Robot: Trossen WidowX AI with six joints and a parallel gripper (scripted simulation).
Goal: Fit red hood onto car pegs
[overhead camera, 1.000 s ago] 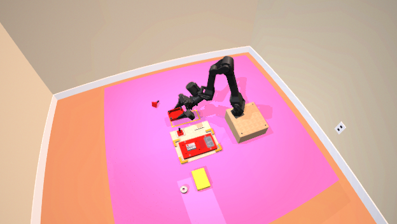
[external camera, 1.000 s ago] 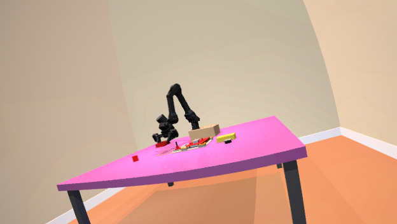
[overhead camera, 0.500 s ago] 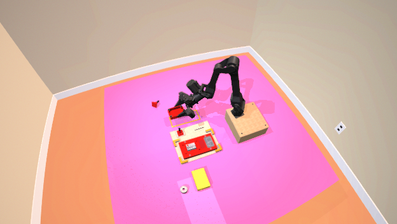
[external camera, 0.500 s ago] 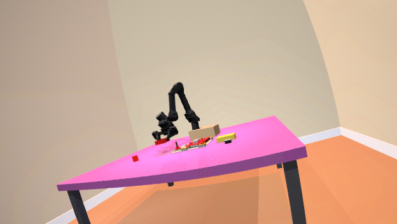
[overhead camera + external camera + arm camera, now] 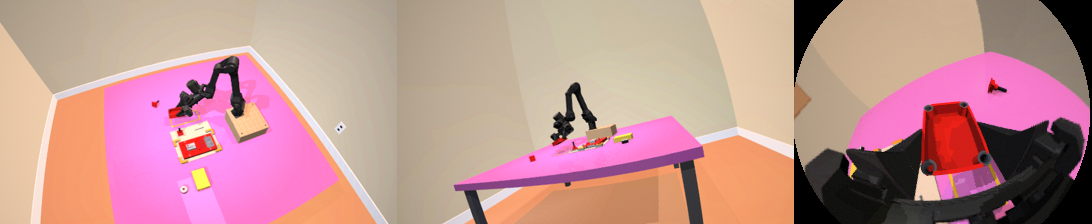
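My gripper tip is now 1 cm above the red hood. The rest, counted from my gripper tip: yellow block: 5 cm ahead, 42 cm to the left, 7 cm below.
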